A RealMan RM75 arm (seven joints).
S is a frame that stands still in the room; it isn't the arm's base.
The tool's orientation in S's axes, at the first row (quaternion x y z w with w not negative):
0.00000, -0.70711, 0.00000, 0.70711
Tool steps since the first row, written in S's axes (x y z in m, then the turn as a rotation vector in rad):
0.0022, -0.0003, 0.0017, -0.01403, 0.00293, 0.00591
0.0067, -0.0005, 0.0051, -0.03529, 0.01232, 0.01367
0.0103, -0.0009, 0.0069, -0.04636, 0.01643, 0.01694
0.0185, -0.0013, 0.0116, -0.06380, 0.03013, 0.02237
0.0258, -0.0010, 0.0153, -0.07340, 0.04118, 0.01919
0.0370, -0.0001, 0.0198, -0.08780, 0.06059, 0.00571
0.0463, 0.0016, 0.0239, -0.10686, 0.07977, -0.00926
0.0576, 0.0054, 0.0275, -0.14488, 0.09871, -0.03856
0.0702, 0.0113, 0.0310, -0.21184, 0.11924, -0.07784
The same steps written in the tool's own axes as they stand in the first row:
0.0017, -0.0003, -0.0022, 0.00591, 0.00293, 0.01403
0.0051, -0.0005, -0.0067, 0.01367, 0.01232, 0.03529
0.0069, -0.0009, -0.0103, 0.01694, 0.01643, 0.04636
0.0116, -0.0013, -0.0185, 0.02237, 0.03013, 0.06380
0.0153, -0.0010, -0.0258, 0.01919, 0.04118, 0.07340
0.0198, -0.0001, -0.0370, 0.00571, 0.06059, 0.08780
0.0239, 0.0016, -0.0463, -0.00926, 0.07977, 0.10686
0.0275, 0.0054, -0.0576, -0.03856, 0.09871, 0.14488
0.0310, 0.0113, -0.0702, -0.07784, 0.11924, 0.21184

